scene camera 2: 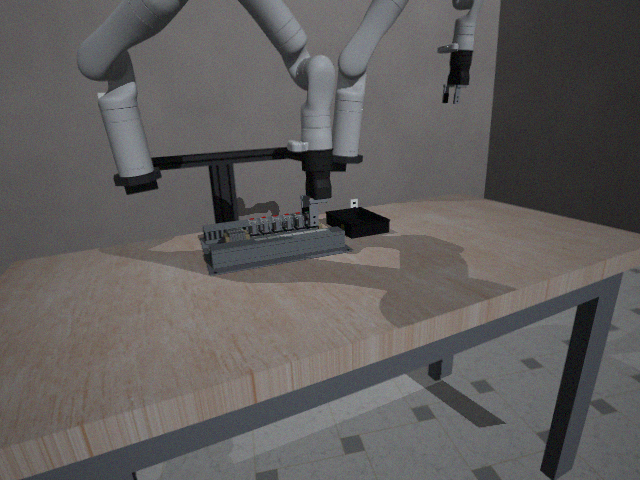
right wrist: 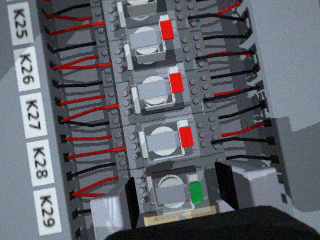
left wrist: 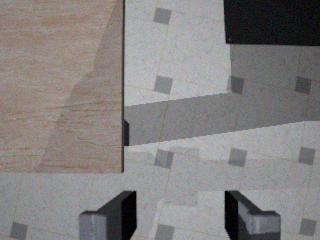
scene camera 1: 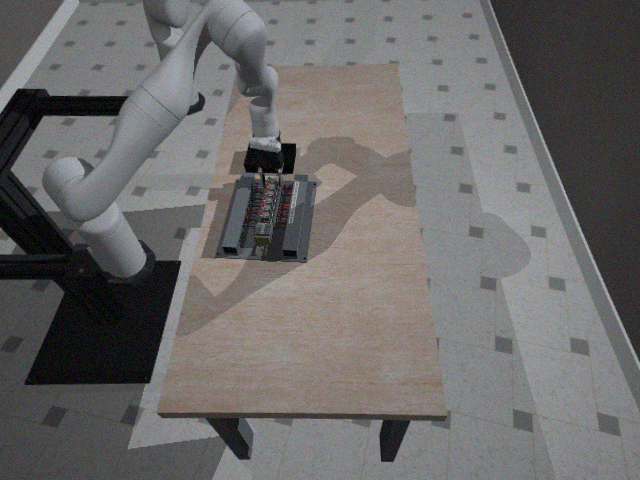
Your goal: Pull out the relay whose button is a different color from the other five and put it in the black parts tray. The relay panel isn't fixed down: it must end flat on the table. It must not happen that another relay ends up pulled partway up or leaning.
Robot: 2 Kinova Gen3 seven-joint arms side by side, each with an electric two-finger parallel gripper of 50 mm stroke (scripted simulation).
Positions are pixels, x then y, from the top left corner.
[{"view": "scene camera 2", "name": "left gripper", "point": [450, 103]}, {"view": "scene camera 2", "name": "right gripper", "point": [310, 222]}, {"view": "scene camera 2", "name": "grey relay panel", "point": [235, 253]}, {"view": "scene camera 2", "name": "black parts tray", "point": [357, 222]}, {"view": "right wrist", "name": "right gripper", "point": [177, 187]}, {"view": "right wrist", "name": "grey relay panel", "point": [260, 92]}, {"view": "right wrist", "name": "green-button relay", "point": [178, 192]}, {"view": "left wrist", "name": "left gripper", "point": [180, 209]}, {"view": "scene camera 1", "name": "grey relay panel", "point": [286, 238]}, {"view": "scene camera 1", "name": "black parts tray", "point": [288, 149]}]
